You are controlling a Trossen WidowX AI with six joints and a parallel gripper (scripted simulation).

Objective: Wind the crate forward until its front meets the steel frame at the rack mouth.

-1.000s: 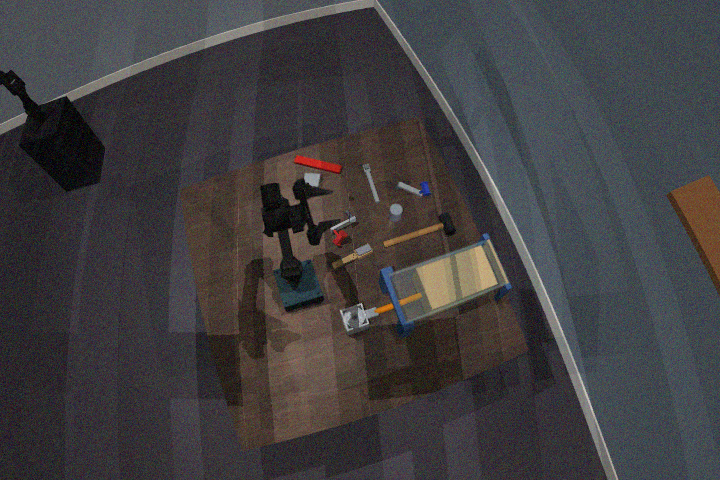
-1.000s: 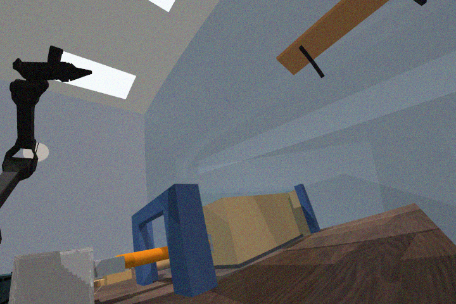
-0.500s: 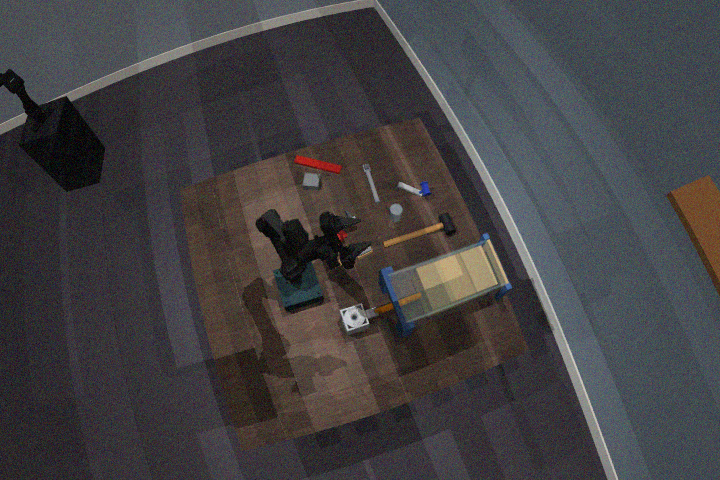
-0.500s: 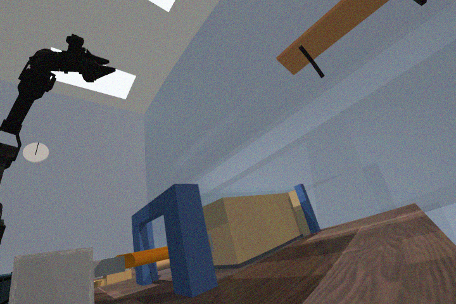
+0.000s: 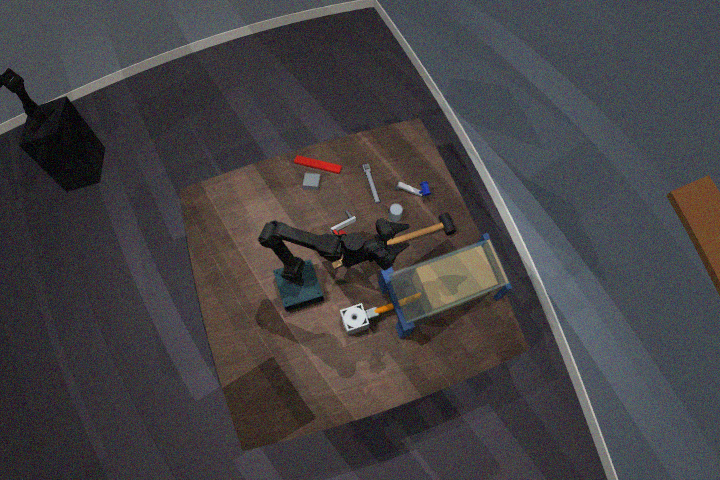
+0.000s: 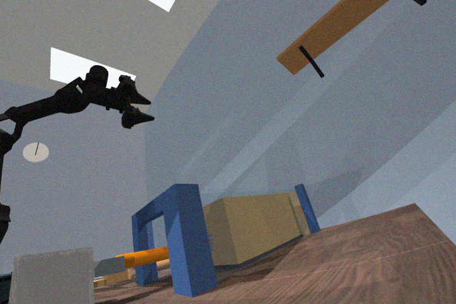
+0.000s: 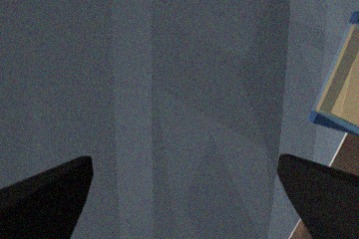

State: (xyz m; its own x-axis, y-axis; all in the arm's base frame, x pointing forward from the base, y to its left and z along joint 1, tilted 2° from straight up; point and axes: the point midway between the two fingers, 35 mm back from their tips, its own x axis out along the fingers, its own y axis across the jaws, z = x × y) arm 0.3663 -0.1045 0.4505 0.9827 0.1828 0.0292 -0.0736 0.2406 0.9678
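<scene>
Now: the red-knobbed winch handle 17 cm behind my gripper tip, 29 cm to the left of it and 49 cm below it. From my gripper tip the other things lie so: brush 15 cm behind, 16 cm to the left, 49 cm below; then blue steel frame 4 cm behind, 10 cm to the right, 40 cm below; then grey winch 21 cm behind, 14 cm to the right, 48 cm below.
</scene>
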